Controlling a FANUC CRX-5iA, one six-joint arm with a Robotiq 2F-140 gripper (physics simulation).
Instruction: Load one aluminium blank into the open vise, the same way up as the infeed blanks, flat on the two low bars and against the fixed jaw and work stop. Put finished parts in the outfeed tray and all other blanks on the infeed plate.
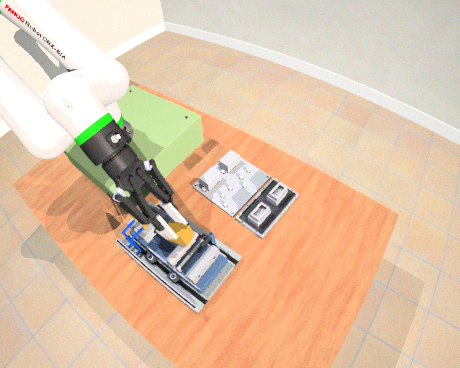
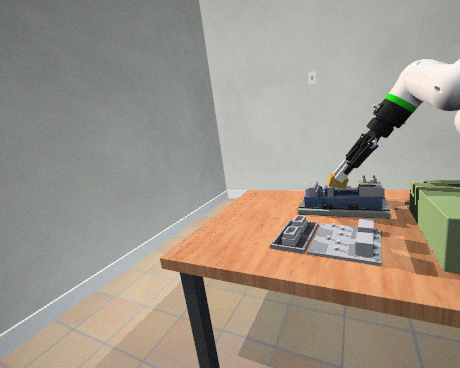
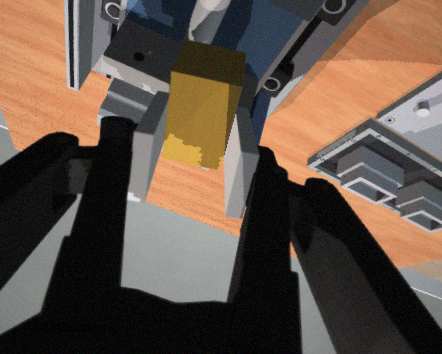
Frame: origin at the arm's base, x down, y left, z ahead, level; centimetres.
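Seen in the pictures: gripper, fingertip midpoint: (image 1: 178,231) (image 2: 337,178) (image 3: 198,124).
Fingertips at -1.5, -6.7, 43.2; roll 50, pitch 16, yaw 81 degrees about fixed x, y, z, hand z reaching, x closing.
A point is followed by its place in that frame, as x, y, z.
My gripper (image 1: 178,229) @(-1.5, -6.7, 43.2) (image 2: 342,175) @(-1.5, -6.7, 43.2) (image 3: 198,124) @(-1.5, -6.7, 43.2) is shut on a yellow block (image 1: 183,237) @(-2.5, -7.1, 45.8) (image 2: 336,181) @(-0.7, -4.8, 43.1) (image 3: 202,95) @(-1.5, -7.5, 40.7), which is tilted. It holds the block low over the middle of the vise (image 1: 200,282) @(4.9, -11.2, 54.4) (image 2: 340,201) @(6.5, -3.3, 41.7); whether they touch cannot be told. The low bars are hidden. Two grey aluminium blanks (image 1: 211,178) @(6.5, 13.4, 33.5) (image 2: 365,244) @(6.9, 26.1, 31.5) stand on the infeed plate (image 1: 245,195) @(10.1, 17.5, 43.8) (image 2: 322,245) @(10.1, 24.0, 42.2). Two finished parts with pockets (image 1: 259,213) @(8.2, 14.6, 51.6) (image 2: 291,234) @(6.9, 26.1, 50.2) (image 3: 369,189) @(7.9, 15.7, 52.5) sit in the dark outfeed tray (image 1: 262,235) @(9.7, 10.4, 56.3) (image 3: 370,127) @(9.8, 9.6, 46.7).
A large green box (image 1: 165,117) @(-1.0, 17.6, 7.7) (image 2: 440,220) @(0.9, 21.5, 17.3) stands on the table near the arm. Blue bent pipes (image 1: 131,235) rise at the vise's arm-side end. The infeed plate and outfeed tray lie side by side, across a stretch of wooden table (image 1: 305,265) @(10.9, 11.7, 70.9) from the vise.
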